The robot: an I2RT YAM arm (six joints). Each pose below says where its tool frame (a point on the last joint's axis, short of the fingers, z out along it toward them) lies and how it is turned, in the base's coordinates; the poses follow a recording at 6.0 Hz.
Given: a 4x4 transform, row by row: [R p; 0 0 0 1], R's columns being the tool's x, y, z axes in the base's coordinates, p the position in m. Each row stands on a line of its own.
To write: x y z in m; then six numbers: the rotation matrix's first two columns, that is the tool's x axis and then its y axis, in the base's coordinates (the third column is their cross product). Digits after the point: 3 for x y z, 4 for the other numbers.
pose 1, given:
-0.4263 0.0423 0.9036 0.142
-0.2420 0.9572 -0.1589 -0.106
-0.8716 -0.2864 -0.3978 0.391
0 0 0 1
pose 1, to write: 0.142 -0.106 0.391 -0.4263 -0.2420 -0.8716 0.0423 0.9572 -0.2864
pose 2, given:
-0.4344 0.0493 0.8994 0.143
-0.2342 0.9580 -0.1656 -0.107
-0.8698 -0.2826 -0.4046 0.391
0 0 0 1
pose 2, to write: 0.143 -0.107 0.391 -0.4344 -0.2342 -0.8698 0.0493 0.9580 -0.2826
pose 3, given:
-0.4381 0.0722 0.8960 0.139
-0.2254 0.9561 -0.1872 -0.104
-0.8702 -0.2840 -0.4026 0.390
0 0 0 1
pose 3, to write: 0.139 -0.104 0.390 -0.4381 -0.2254 -0.8702 0.0722 0.9561 -0.2840
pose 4, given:
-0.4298 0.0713 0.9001 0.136
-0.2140 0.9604 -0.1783 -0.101
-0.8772 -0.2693 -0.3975 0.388
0 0 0 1
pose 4, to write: 0.136 -0.101 0.388 -0.4298 -0.2140 -0.8772 0.0713 0.9604 -0.2693
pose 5, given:
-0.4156 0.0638 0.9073 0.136
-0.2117 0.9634 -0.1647 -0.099
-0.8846 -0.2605 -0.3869 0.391
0 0 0 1
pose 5, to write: 0.136 -0.099 0.391 -0.4156 -0.2117 -0.8846 0.0638 0.9634 -0.2605
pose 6, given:
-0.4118 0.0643 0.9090 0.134
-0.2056 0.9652 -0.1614 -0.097
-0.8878 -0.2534 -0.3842 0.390
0 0 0 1
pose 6, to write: 0.134 -0.097 0.390 -0.4118 -0.2056 -0.8878 0.0643 0.9652 -0.2534
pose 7, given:
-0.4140 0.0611 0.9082 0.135
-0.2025 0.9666 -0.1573 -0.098
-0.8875 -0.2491 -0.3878 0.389
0 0 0 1
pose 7, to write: 0.135 -0.098 0.389 -0.4140 -0.2025 -0.8875 0.0611 0.9666 -0.2491
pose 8, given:
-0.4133 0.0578 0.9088 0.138
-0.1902 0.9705 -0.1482 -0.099
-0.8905 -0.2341 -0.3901 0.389
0 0 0 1
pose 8, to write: 0.138 -0.099 0.389 -0.4133 -0.1902 -0.8905 0.0578 0.9705 -0.2341
